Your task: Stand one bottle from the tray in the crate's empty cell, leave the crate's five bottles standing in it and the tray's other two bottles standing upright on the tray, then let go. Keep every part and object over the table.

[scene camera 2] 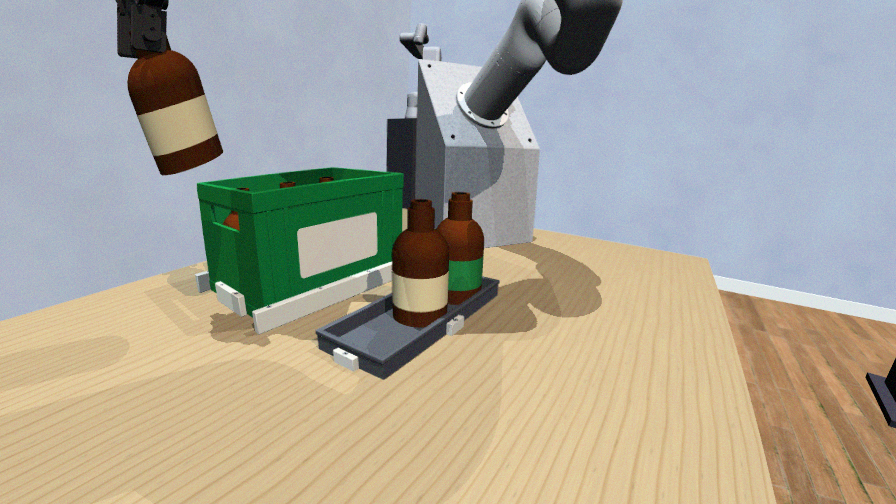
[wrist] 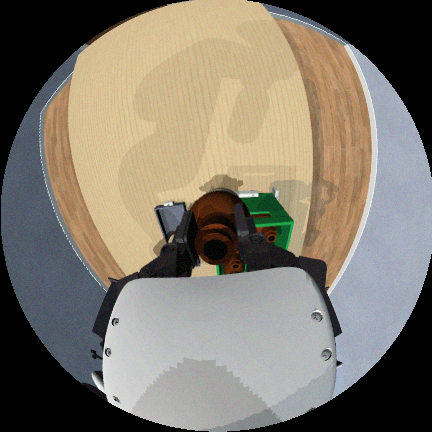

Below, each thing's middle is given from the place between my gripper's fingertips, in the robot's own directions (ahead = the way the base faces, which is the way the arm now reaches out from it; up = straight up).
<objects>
Right now my hand is 250 mm past the crate rail (scene camera 2: 265, 319) and 310 mm above it.
</objects>
